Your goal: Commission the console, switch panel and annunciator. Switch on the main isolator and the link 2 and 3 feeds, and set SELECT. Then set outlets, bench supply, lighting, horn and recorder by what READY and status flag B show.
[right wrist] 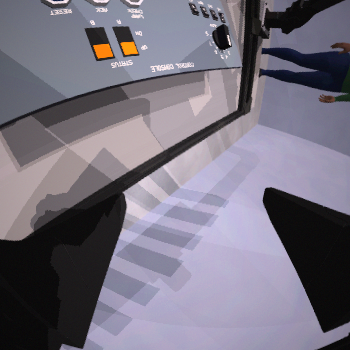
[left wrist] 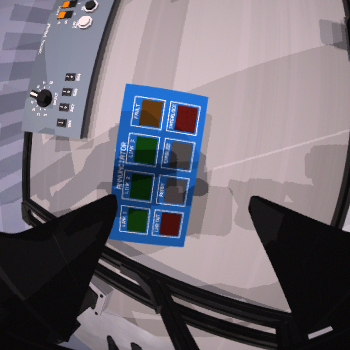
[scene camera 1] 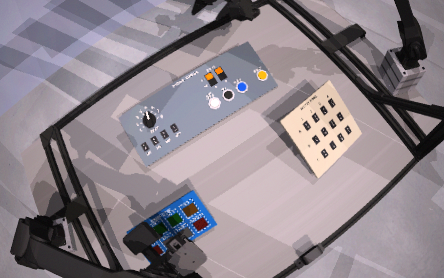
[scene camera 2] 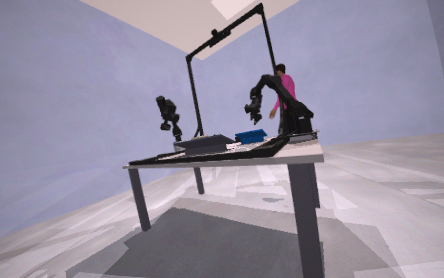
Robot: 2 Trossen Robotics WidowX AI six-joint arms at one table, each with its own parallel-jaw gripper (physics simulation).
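Frame: origin at the left arm's base, x left, y back, z up, level; millimetres.
Where they show: left gripper, fingertip midpoint: (left wrist: 183, 202) (scene camera 2: 252, 122); right gripper, fingertip midpoint: (right wrist: 195, 197) (scene camera 1: 204, 17) (scene camera 2: 171, 124); left arm's base at its link origin: (right wrist: 266, 19) (left wrist: 86, 293) (scene camera 1: 56, 236) (scene camera 2: 304, 132); right arm's base at its link origin: (scene camera 1: 407, 59) (scene camera 2: 178, 141).
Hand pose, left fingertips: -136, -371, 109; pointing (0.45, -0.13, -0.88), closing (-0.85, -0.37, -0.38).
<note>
Each offset is from my left fingertips to the top centre of the thing, as dx, dy, dz. "*": to the spot under its first point.
The grey console @(+370, -148, -36) (scene camera 1: 192, 110) (scene camera 2: 205, 144) (left wrist: 65, 50) (right wrist: 50, 87) has a black SELECT knob @(+344, -15, -36) (scene camera 1: 149, 119) (left wrist: 44, 97) (right wrist: 221, 37), small switches and white, black, blue and yellow buttons. Its two status rockers, A @(* +402, -199, -59) (right wrist: 125, 41) and B @(* +410, -228, -58) (right wrist: 100, 44), show orange at their OP-side ends. The cream switch panel @(* +87, -371, -92) (scene camera 1: 319, 167) carries rows of black switches. On the blue annunciator @(+76, +15, -55) (scene camera 2: 251, 136) (left wrist: 165, 91), the READY window @(+35, +26, -84) (left wrist: 173, 191) is grey and the LINK windows are dark green. My left gripper (left wrist: 183, 202) is open above the annunciator, touching nothing. My right gripper (right wrist: 195, 197) is open and empty, beyond the console's title edge.
Black frame rails (scene camera 1: 120, 82) (right wrist: 165, 162) run around the table. The left arm (scene camera 1: 65, 260) (scene camera 2: 285, 92) reaches over the annunciator and covers part of it in scene camera 1. A person in pink (scene camera 2: 286, 86) stands behind the table; another person's blue legs (right wrist: 305, 65) show in the right wrist view.
</note>
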